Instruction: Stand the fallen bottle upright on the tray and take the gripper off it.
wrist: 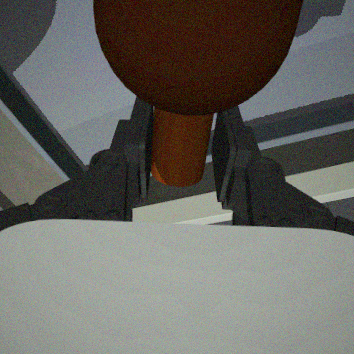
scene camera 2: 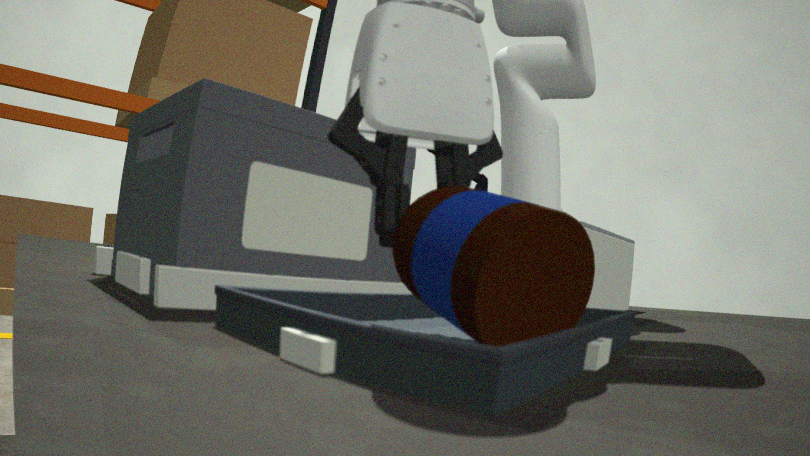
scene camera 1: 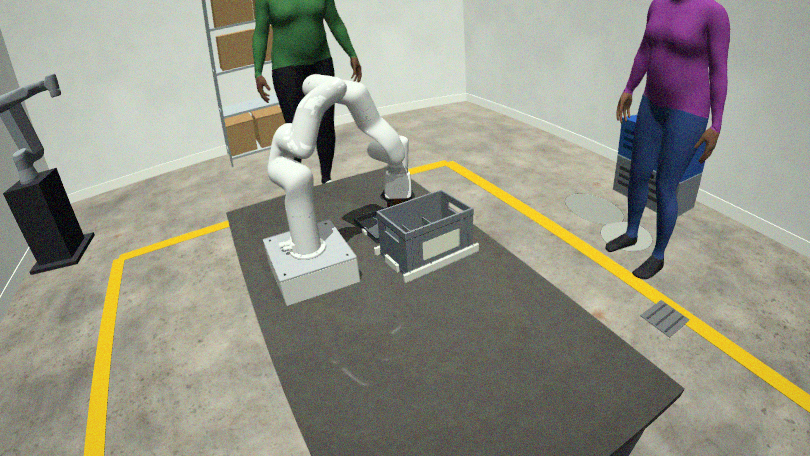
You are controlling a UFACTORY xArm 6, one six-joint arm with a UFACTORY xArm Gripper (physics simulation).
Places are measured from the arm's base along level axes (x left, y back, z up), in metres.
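Pixels of known places: gripper, between the fingertips: (wrist: 183,122); arm's base, origin of its link: (scene camera 1: 307,248).
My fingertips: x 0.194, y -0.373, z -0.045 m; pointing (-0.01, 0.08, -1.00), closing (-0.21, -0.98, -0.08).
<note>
For each thing: its middle in the pictures, then the offset to it from my fingertips.
- bottle, middle of its body: (scene camera 2: 462,251) dx +0.055, dy -0.013, dz -0.001 m
- tray, middle of its body: (wrist: 160,23) (scene camera 2: 460,328) (scene camera 1: 392,220) dx +0.035, dy +0.012, dz -0.050 m
- grey divided crate, middle of its body: (scene camera 2: 255,210) (scene camera 1: 426,232) dx -0.218, dy -0.038, dz +0.025 m
The bottle (scene camera 2: 527,271) (wrist: 197,55) is dark brown with a blue band and an orange neck. It is tilted over the tray (scene camera 2: 413,356) (scene camera 1: 368,224) (wrist: 75,95), its broad base low at the near corner in scene camera 2 and its neck end toward the gripper. My gripper (wrist: 183,122) (scene camera 1: 397,197) (scene camera 2: 422,212) points down, its two black fingers close on both sides of the neck in the wrist view; it is shut on the neck. The bottle's body hides one fingertip in scene camera 2, and the crate partly hides tray and bottle in scene camera 1.
A grey divided crate (scene camera 1: 391,246) (scene camera 2: 212,186) stands right beside the tray, with white strips (scene camera 1: 442,262) (scene camera 2: 184,287) along its foot. Small white blocks (scene camera 2: 307,349) sit against the tray's outer walls. The robot's base box (scene camera 1: 317,277) is close by. Two people stand beyond the table.
</note>
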